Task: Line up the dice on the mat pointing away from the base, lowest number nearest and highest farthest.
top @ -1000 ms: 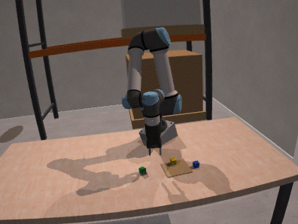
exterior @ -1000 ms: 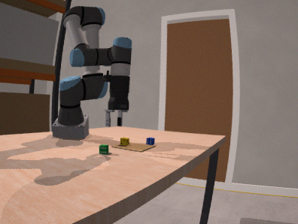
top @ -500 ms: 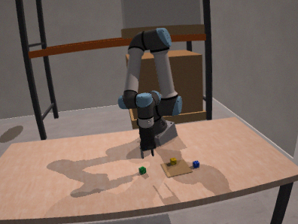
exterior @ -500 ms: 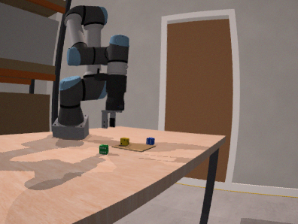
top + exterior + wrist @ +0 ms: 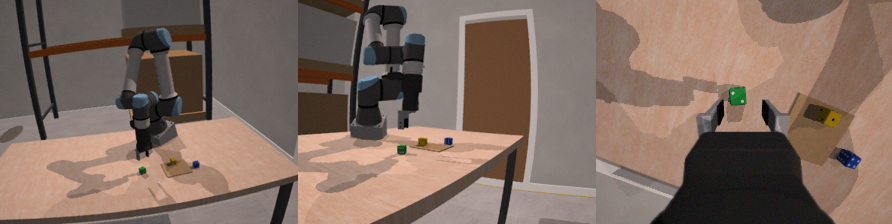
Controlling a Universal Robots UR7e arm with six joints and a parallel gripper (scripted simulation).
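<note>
The green die is 90 mm below my hand and 10 mm to the right of it. The rest, counted from my hand: tan mat: 170 mm to the left, 110 mm below, 20 mm ahead; blue die: 280 mm to the left, 90 mm below, 50 mm ahead; yellow die: 170 mm to the left, 90 mm below, 20 mm behind.
</note>
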